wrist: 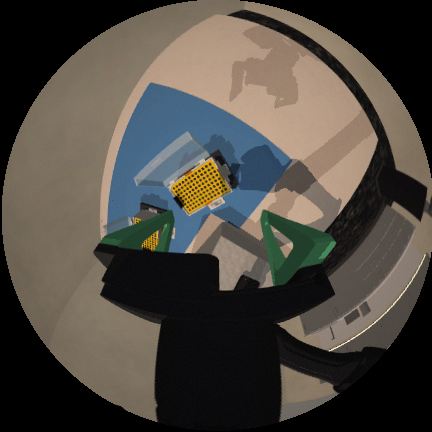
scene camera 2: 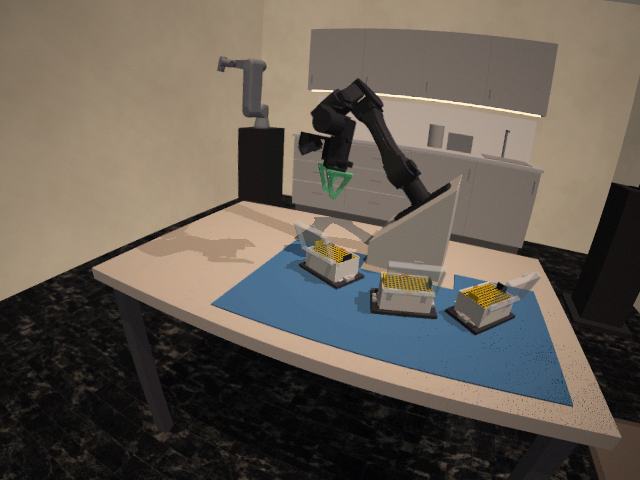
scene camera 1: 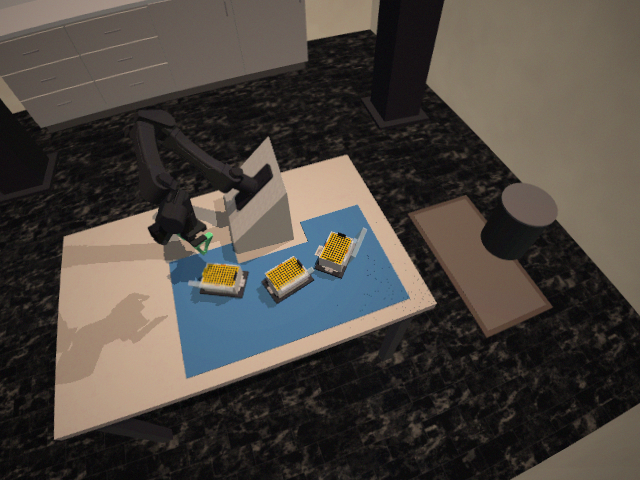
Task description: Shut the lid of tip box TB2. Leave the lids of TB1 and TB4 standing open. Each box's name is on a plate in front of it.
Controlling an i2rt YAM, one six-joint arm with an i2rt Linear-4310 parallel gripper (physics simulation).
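Frame: origin at the arm's base, x back, y left, z down, level; metres.
Where they show: gripper, fingertip midpoint: (wrist: pixel 216 214) (scene camera 2: pixel 328 194) (scene camera 1: pixel 195 246); arm's base, origin of the base link: (scene camera 2: pixel 423 203) (scene camera 1: pixel 254 188).
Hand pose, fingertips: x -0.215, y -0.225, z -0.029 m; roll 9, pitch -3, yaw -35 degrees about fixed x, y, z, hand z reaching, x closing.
Observation:
Things, the pixels of their top centre, and the offset from my fingertips. Level surfaces: height alone.
- TB2, middle of its top: (wrist: pixel 196 190) (scene camera 2: pixel 332 247) (scene camera 1: pixel 219 272) dx -0.034, dy +0.038, dz +0.132 m
- middle box, middle of its top: (scene camera 2: pixel 407 277) (wrist: pixel 142 239) (scene camera 1: pixel 285 271) dx -0.095, dy +0.257, dz +0.132 m
- right box, middle of its top: (scene camera 2: pixel 489 289) (scene camera 1: pixel 336 245) dx -0.049, dy +0.452, dz +0.132 m
- blue mat, its level: dz +0.206 m
- pale table, its level: dz +0.209 m
TB2 (scene camera 1: pixel 221 277) (scene camera 2: pixel 332 265) (wrist: pixel 201 187), a pale box with a yellow tip rack, is the leftmost of three boxes in the scene views. Its clear lid (scene camera 2: pixel 309 233) (wrist: pixel 170 161) stands open. Its small name plate (wrist: pixel 216 203) shows in the wrist view, on the box's side towards the arm's base. The middle box (scene camera 1: pixel 287 274) (scene camera 2: pixel 406 297) (wrist: pixel 150 237) and the right box (scene camera 1: pixel 336 251) (scene camera 2: pixel 483 305) also have open lids; their plates cannot be read. My gripper (scene camera 1: pixel 201 249) (scene camera 2: pixel 330 194) (wrist: pixel 216 214) is open and empty, high above the table, behind TB2.
The boxes stand on a blue mat (scene camera 1: pixel 248 330) (scene camera 2: pixel 330 325) (wrist: pixel 150 115) on a pale table (scene camera 1: pixel 118 372) (scene camera 2: pixel 170 289). The arm's sloped pedestal (scene camera 1: pixel 266 217) (scene camera 2: pixel 423 237) stands behind the boxes, close to the mat's back edge.

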